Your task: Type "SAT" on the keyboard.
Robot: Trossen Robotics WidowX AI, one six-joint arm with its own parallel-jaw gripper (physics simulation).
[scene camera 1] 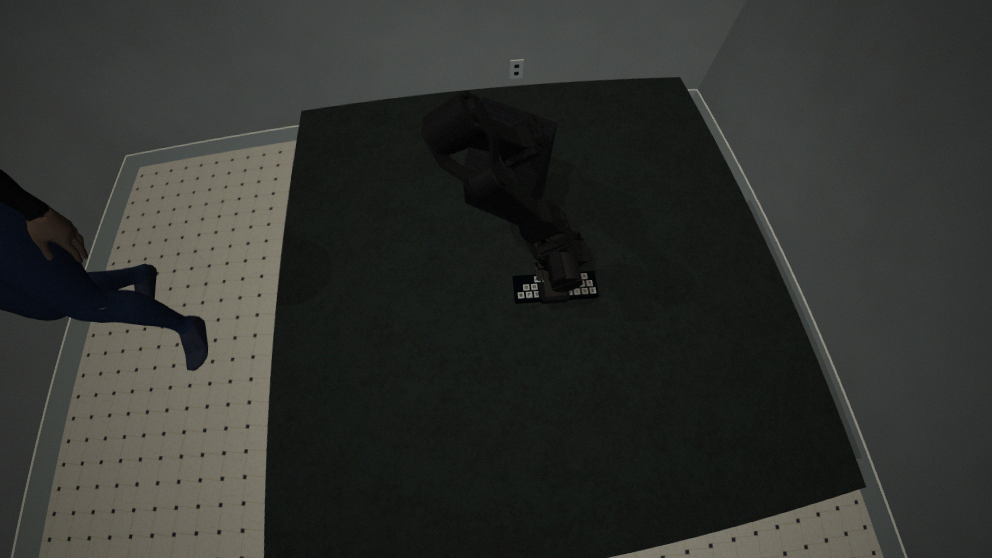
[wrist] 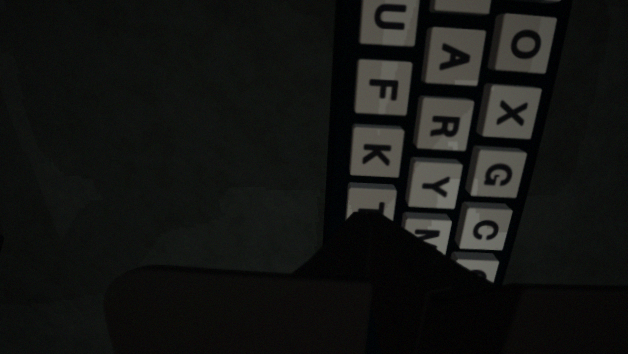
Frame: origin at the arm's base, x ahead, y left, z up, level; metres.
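Where they show: gripper, fingertip midpoint: (scene camera 1: 544, 277) (wrist: 365, 226); arm's base, origin of the base link: (scene camera 1: 529, 136).
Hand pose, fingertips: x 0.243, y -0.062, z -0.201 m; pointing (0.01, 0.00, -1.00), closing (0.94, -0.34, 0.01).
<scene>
Things, the pixels of their top centre, and the offset from my fingertips. Level surfaces: height alone.
- T key, middle of its top: (wrist: 370, 211) dx +0.003, dy +0.002, dz -0.004 m
- K key, middle of its top: (wrist: 376, 153) dx +0.009, dy +0.020, dz -0.004 m
- Y key, middle of its top: (wrist: 435, 186) dx +0.024, dy +0.005, dz -0.004 m
- M key, middle of its top: (wrist: 425, 240) dx +0.018, dy -0.013, dz -0.004 m
- dark table, its level: dz -0.022 m
The black keyboard (scene camera 1: 519, 280) (wrist: 341, 30) with white letter keys lies on the dark table, partly hidden under the arm in the scene view. In the wrist view its keys run in three columns. The T key (wrist: 371, 197) is partly covered by the fingertips. The A key (wrist: 454, 56) shows higher up, in the middle column. The S key does not show in the wrist view. My gripper (wrist: 365, 226) is shut and empty, its tips over the lower part of the T key. Whether the tips touch the key is hard to tell.
Beside T are the K key (wrist: 377, 151), the Y key (wrist: 435, 184) and the M key (wrist: 426, 235), partly hidden by the fingers. The dark table (scene camera 1: 416, 416) extends around the keyboard. A person in blue (scene camera 1: 124, 305) is at the left, over the tiled floor (scene camera 1: 159, 444).
</scene>
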